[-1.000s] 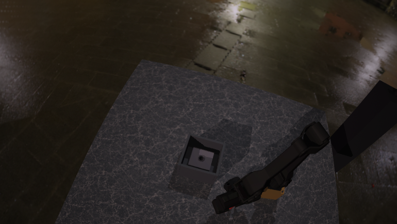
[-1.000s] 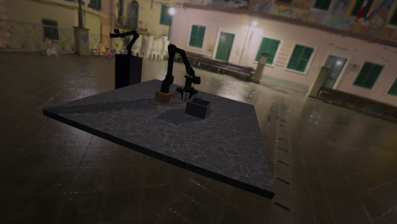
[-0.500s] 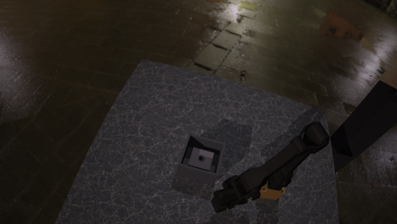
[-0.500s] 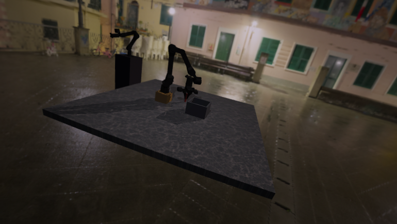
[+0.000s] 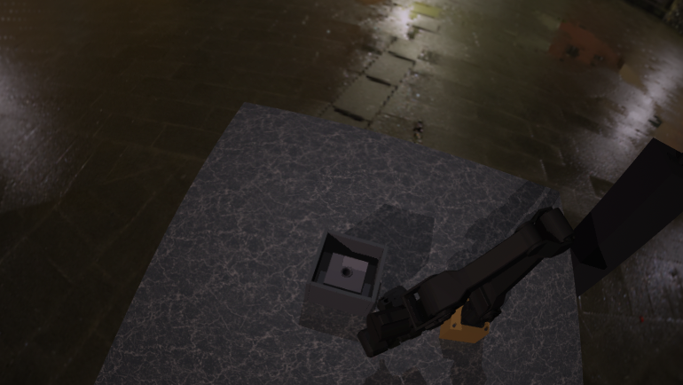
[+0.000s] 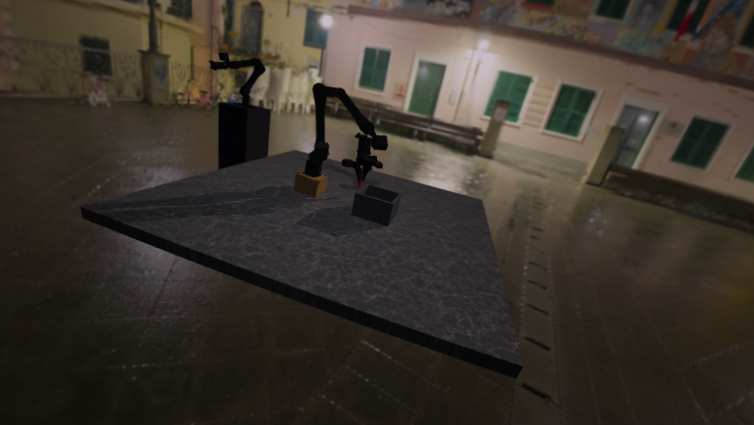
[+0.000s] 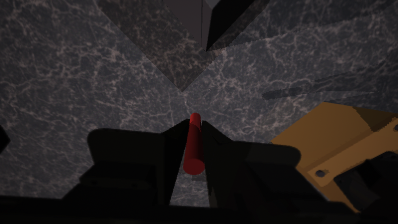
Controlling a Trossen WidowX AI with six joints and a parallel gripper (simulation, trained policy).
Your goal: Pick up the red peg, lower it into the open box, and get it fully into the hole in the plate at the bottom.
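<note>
Right now my gripper tip is 15 cm to the left of the grey plate, 14 cm short of it and 3 cm above it. The rest, counted from my gripper tip: dark box 15 cm to the right, 14 cm ahead, 5 cm below; red peg 1 cm above.
</note>
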